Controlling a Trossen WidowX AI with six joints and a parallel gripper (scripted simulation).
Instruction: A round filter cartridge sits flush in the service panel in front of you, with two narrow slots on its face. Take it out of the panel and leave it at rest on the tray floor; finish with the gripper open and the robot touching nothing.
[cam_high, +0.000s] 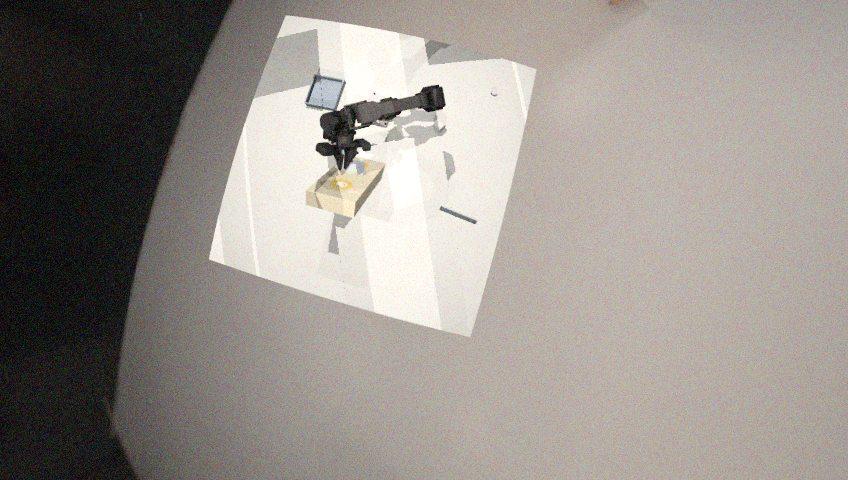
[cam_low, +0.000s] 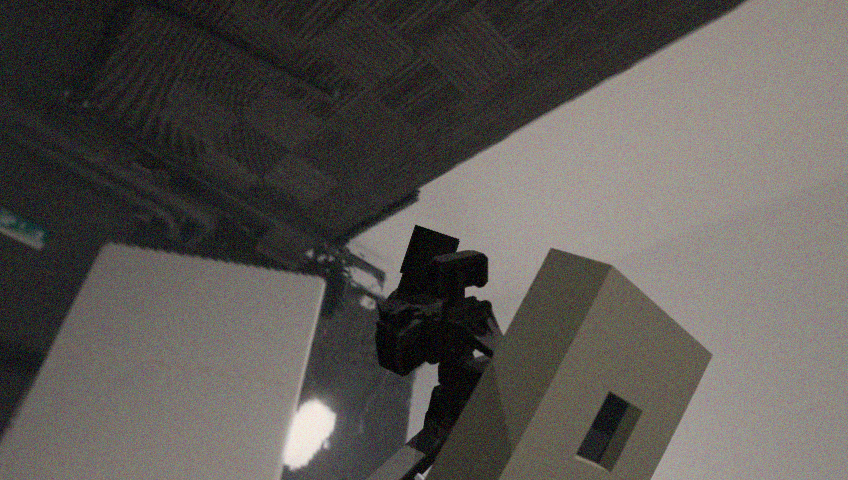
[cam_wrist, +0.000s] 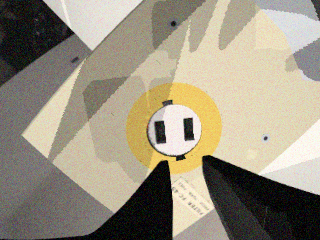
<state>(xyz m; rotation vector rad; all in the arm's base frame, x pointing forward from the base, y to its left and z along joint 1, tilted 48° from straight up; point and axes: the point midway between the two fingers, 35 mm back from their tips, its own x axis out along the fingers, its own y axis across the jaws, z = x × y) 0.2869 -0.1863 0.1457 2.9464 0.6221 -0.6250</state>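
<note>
Now: gripper tip 6 cm short of the round filter cartridge and 4 cm above it. From my gripper tip the other things lie so: beige service panel: 12 cm below, 1 cm ahead; then blue-grey tray: 39 cm behind, 26 cm to the right, 26 cm below.
</note>
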